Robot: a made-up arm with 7 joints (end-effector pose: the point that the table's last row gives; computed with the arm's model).
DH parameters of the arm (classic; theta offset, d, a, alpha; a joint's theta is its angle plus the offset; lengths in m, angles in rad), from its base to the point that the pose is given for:
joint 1: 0 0.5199 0 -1.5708
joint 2: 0 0 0 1.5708
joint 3: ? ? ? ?
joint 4: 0 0 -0.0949 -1.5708
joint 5: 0 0.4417 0 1.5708
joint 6: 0 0 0.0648 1.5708
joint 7: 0 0 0 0
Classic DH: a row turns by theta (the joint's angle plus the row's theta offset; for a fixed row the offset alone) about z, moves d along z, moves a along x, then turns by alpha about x.
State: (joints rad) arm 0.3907 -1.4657 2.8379 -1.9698 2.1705 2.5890 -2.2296
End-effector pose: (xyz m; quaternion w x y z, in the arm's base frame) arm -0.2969 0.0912 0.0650 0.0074 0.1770 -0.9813 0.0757
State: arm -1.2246 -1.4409 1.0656 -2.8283 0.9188 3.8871 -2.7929
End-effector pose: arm 0.2386 0.0374 0.6898 0.8694 0.1874 0.3460 -0.2988
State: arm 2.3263 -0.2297 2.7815 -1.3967 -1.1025 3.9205 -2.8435
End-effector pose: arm 0.2710 -0.4483 0.9130 0.6018 -0.1601 0.5969 -0.5059
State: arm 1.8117 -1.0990 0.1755 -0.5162 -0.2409 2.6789 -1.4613
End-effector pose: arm 0.1151 -0.6371 1.0153 0.1149 0.0109 0.0660 -0.9911
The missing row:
joint 3: 0 0.3168 0.0516 1.5708
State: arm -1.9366 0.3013 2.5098 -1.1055 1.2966 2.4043 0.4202
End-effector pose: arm 0.3199 0.0096 1.2190 0.8363 -0.5213 0.0404 -0.1651
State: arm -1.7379 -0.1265 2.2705 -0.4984 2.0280 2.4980 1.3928
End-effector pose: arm 0.2276 0.1660 1.2738 0.8285 -0.3330 0.0994 0.4391
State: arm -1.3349 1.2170 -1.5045 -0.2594 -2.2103 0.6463 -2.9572
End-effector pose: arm 0.1209 -0.7425 0.8374 0.4613 -0.1766 0.5858 0.6425
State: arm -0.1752 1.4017 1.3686 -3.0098 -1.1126 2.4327 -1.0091
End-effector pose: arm -0.1017 0.2567 0.4920 0.4116 0.1606 -0.8968 0.0236
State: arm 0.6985 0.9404 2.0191 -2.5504 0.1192 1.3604 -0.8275
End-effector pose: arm -0.3462 0.1800 0.6277 0.0510 -0.3801 0.7636 -0.5194
